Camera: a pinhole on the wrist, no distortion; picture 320 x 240 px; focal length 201.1 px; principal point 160.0 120.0 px. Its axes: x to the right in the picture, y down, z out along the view. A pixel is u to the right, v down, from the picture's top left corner.
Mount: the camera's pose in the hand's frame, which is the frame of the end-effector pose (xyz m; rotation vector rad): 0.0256 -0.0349 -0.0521 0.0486 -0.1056 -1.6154
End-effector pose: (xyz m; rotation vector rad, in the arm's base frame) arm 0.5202 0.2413 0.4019 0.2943 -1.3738 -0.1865
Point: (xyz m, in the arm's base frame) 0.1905 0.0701 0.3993
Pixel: 227.2 122.5
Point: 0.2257 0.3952 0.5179
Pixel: 37.3 122.7
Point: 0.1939 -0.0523 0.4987
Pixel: 265.8 191.0
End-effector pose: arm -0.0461 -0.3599 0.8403 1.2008 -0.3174 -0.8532
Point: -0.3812 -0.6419 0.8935
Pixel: 203.0 118.7
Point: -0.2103 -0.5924 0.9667
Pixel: 134.3 142.4
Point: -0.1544 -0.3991 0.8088
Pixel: 231.3 53.2
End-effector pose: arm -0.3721 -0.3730 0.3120 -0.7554 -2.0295 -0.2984
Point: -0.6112 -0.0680 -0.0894
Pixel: 115.7 88.0
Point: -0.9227 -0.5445 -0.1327
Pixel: 306.6 61.8
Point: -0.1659 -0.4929 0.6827
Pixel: behind the camera
